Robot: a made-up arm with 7 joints.
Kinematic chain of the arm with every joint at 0, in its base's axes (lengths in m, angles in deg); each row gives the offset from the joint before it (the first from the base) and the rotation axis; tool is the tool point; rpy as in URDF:
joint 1: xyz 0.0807 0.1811 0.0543 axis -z
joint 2: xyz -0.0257 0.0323 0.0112 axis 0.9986 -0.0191 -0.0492
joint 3: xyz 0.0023 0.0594 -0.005 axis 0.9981 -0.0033 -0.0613
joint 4: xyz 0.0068 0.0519 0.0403 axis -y
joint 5: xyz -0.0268 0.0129 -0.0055 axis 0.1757 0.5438 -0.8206
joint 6: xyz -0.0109 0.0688 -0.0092 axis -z
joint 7: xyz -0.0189 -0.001 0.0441 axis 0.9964 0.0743 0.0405
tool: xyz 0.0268 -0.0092 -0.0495 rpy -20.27 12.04 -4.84
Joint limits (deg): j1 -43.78..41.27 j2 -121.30..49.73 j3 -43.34..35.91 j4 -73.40..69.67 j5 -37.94..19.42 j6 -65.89..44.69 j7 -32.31..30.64
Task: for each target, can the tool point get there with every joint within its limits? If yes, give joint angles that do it. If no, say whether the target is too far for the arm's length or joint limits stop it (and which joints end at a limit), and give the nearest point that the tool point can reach.
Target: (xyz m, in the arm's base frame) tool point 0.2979 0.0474 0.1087
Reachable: no: joint limits stop it (at a limit: joint 1, joint 2, joint 3, joint 4, joint 5, joint 7) | nearest point 0.1682 0.0730 0.0265 | short by 0.156 m
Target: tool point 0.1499 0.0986 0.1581
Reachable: no: joint limits stop it (at a limit: joint 1, joint 2, joint 3, joint 4, joint 6, joint 7) | nearest point 0.0503 0.1303 0.1984 | short by 0.112 m
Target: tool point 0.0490 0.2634 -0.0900
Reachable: yes | joints 5.13 -54.74 -19.57 50.88 -21.42 24.19 -12.02
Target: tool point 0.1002 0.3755 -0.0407
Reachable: yes | joints 31.27 -29.88 -22.77 -23.28 -32.15 7.60 4.90
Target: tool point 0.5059 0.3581 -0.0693
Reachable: no: too far | nearest point 0.2266 0.3637 0.0002 | short by 0.288 m
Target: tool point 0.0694 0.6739 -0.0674
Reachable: no: too far | nearest point 0.0747 0.4407 -0.0003 | short by 0.243 m
